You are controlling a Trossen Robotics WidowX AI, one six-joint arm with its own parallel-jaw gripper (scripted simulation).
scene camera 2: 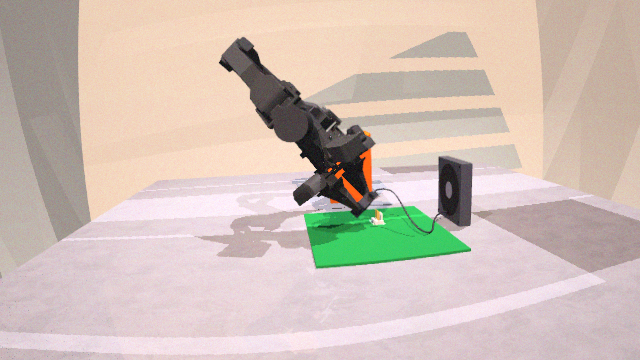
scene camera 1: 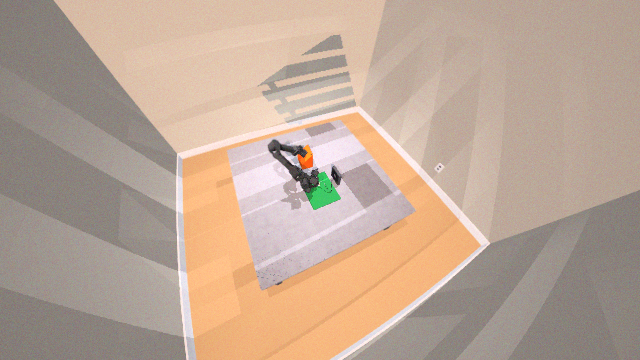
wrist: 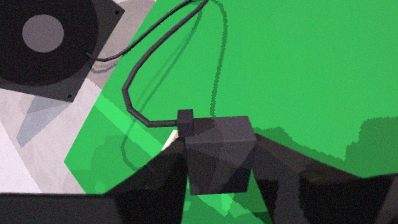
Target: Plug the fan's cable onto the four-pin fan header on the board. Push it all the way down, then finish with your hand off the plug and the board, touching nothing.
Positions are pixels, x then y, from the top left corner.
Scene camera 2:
my gripper: 365,205
black fan: 454,175
green board: 337,239
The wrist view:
my gripper: 217,143
dark fan plug: 219,150
green board: 314,83
